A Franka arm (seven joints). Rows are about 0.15 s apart.
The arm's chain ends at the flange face. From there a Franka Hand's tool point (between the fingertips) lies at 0.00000 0.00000 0.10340 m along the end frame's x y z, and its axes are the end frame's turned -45 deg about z.
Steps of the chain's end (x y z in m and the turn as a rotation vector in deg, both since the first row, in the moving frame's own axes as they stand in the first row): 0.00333 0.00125 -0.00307 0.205 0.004 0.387; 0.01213 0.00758 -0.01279 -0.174 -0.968 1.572; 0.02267 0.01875 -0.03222 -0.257 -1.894 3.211; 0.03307 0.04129 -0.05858 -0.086 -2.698 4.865; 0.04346 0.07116 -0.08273 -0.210 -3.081 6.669
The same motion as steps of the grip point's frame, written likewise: 0.00174 0.00298 -0.00307 0.142 0.148 0.387; 0.00177 0.01290 -0.01281 0.561 -0.808 1.572; 0.00009 0.02712 -0.03228 1.158 -1.521 3.211; -0.00922 0.04910 -0.05869 1.847 -1.969 4.865; -0.02356 0.07715 -0.08288 2.030 -2.327 6.669
